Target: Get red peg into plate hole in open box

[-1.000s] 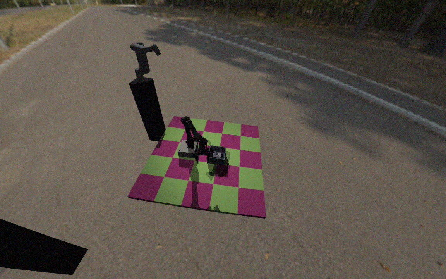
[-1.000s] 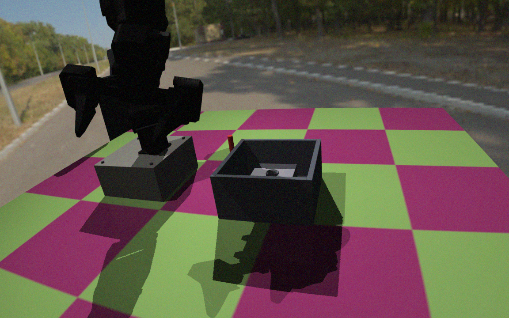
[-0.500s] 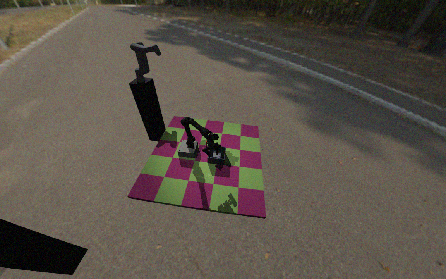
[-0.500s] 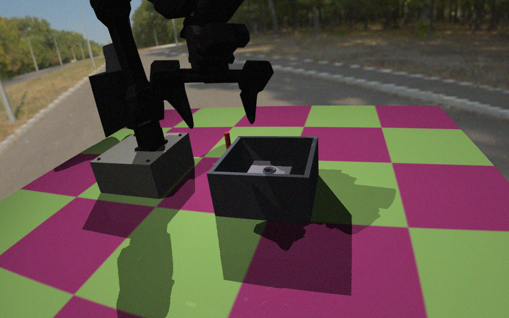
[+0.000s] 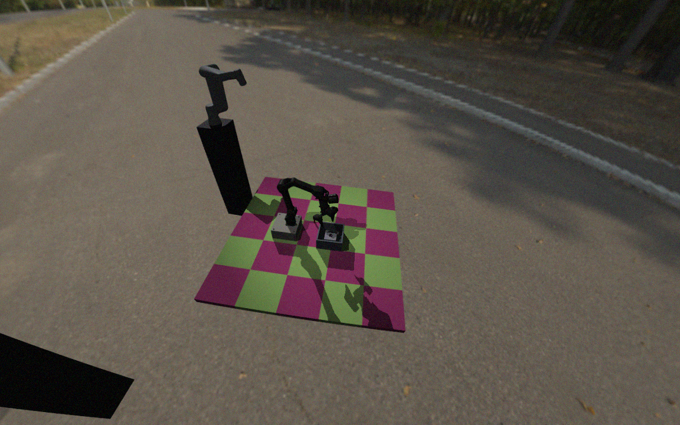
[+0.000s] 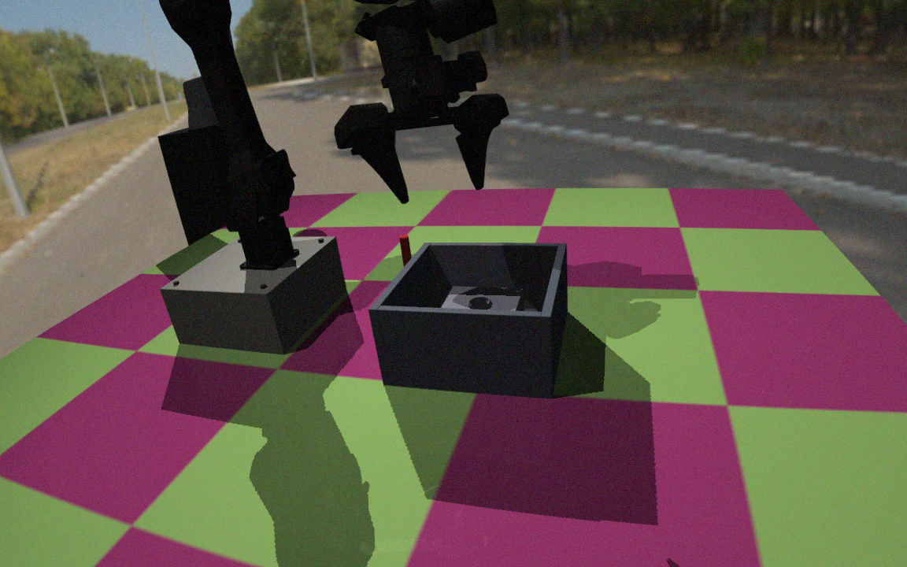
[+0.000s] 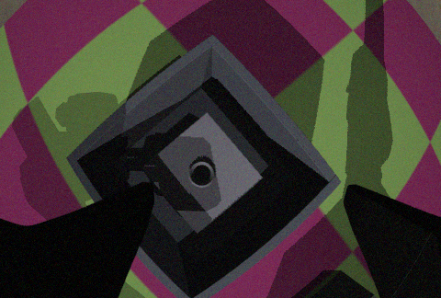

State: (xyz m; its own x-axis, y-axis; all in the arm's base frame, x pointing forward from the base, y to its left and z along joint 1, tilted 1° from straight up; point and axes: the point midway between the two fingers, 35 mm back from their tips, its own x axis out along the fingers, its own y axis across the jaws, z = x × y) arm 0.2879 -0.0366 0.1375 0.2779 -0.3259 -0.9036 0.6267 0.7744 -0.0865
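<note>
My gripper tip is 14 cm past the red peg, 17 cm to the right of it and 16 cm above it. From my gripper tip the other things lie so: grey plate (2 cm ahead, 2 cm to the left, 15 cm below); dark grey box (2 cm ahead, 2 cm to the left, 17 cm below).
</note>
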